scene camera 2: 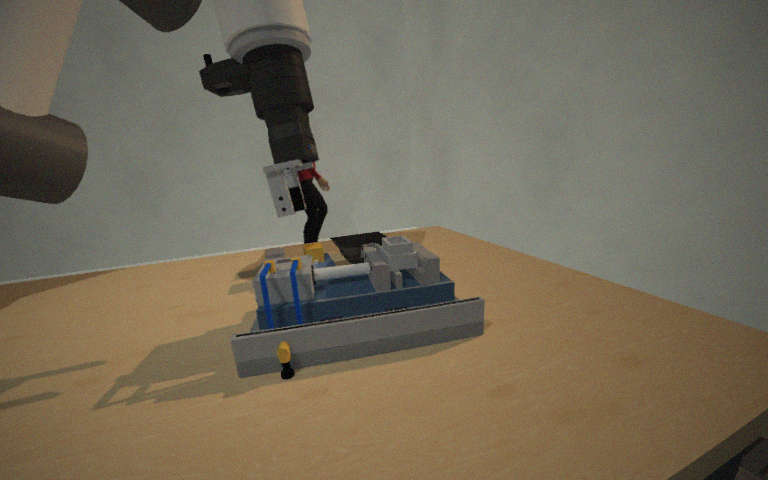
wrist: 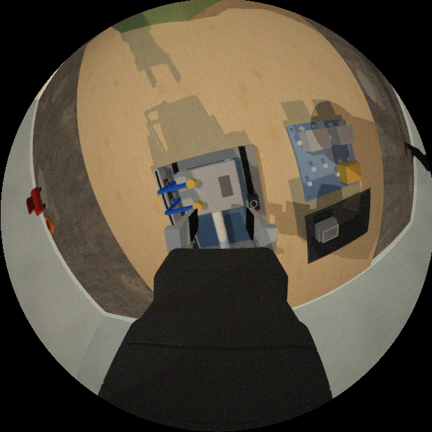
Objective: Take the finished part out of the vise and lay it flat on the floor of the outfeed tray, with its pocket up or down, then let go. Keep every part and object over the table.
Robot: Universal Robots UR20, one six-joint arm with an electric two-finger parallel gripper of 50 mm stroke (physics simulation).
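Frame: origin at the arm's base, x back, y right, z up, level; centimetres.
Seen in the pictures: gripper, fingertip midpoint: (scene camera 2: 293,213).
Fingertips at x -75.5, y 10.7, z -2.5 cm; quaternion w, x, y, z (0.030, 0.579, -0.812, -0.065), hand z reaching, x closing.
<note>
A point is followed by its place in that frame.
The vise (scene camera 2: 413,293) @[z -13.8, x -89.2, y 19.8 cm] (wrist: 235,225) has a blue base and stands in a low grey-walled pan. In the scene view, a light grey part (scene camera 2: 399,260) @[z -9.7, x -88.4, y 17.4 cm] sits between its jaws at the right end, with a hollow that looks turned up; the gripper body hides the jaws in the wrist view. My gripper (scene camera 2: 292,211) @[z -2.5, x -75.5, y 10.7 cm] (wrist: 221,217) is open and empty, high above the vise, over its white screw in the wrist view. The black tray (scene camera 2: 350,242) @[z -16.5, x -91.0, y -25.7 cm] (wrist: 316,250) lies behind the vise in the scene view. A grey block (wrist: 327,230) lies inside it in the wrist view.
A grey housing (scene camera 2: 283,287) @[z -10.9, x -73.0, y 16.6 cm] (wrist: 212,192) with blue hoses and yellow fittings rises at the vise's other end. A blue pin plate (wrist: 305,175) beside the tray bears grey blocks and a yellow block (scene camera 2: 313,251) @[z -15.3, x -80.0, y -16.8 cm] (wrist: 349,172). A yellow-and-black object (scene camera 2: 284,359) @[z -16.6, x -72.1, y 23.5 cm] is at the pan's front wall.
</note>
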